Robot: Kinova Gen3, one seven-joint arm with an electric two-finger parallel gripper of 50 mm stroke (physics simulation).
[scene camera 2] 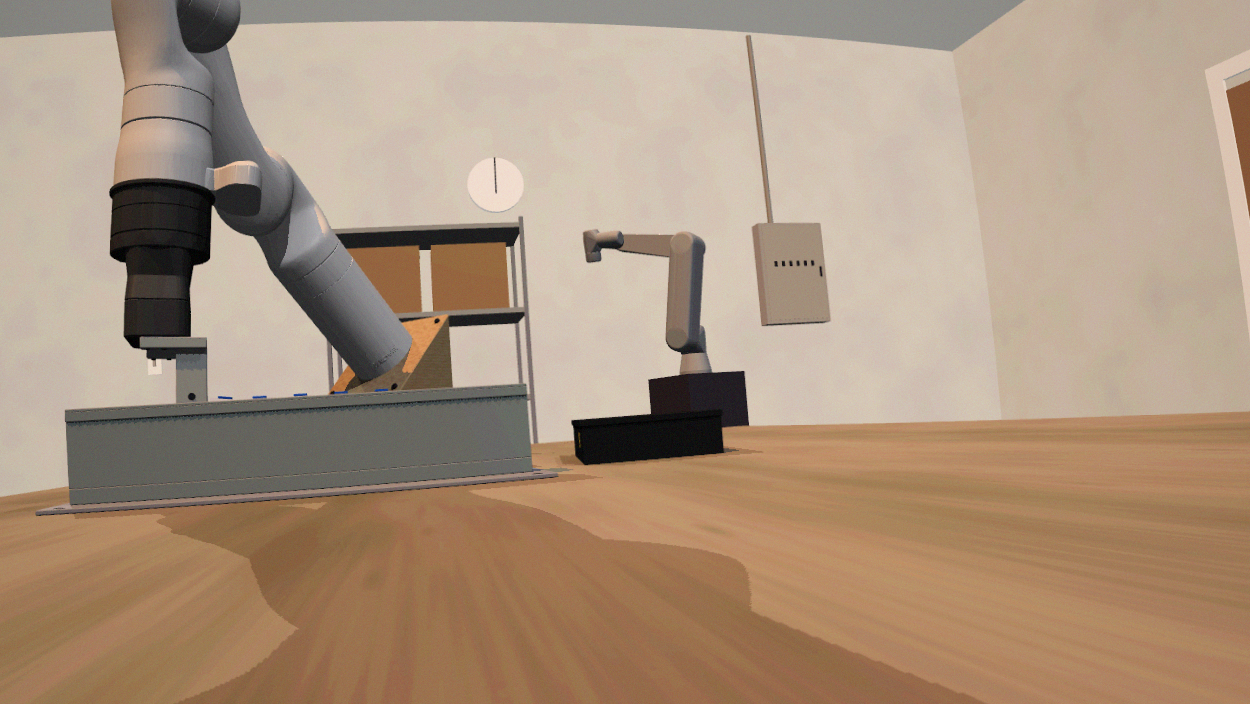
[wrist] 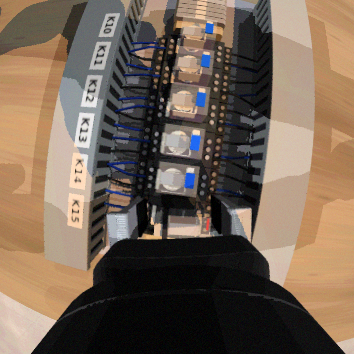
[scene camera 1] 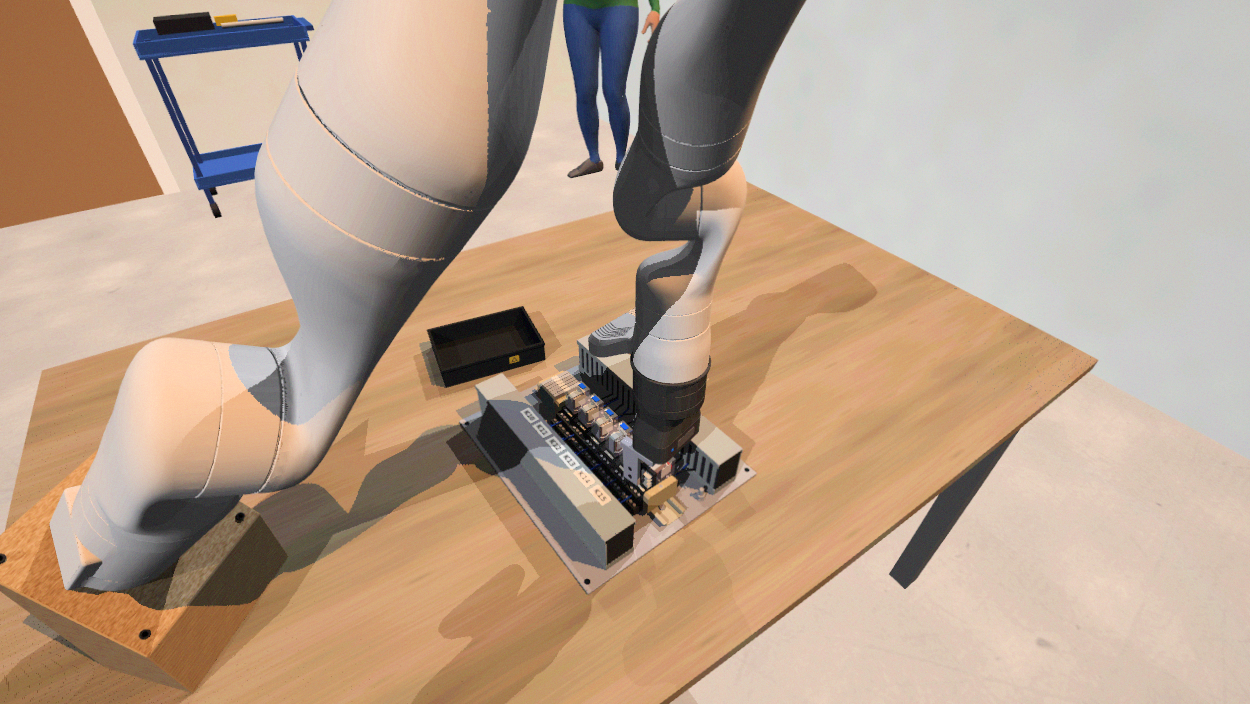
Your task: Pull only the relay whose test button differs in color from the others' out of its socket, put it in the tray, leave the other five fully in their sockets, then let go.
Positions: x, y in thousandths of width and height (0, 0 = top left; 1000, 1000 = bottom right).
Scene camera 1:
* my gripper: 518, 660
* mounting plate: 520, 756
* tan block: 524, 707
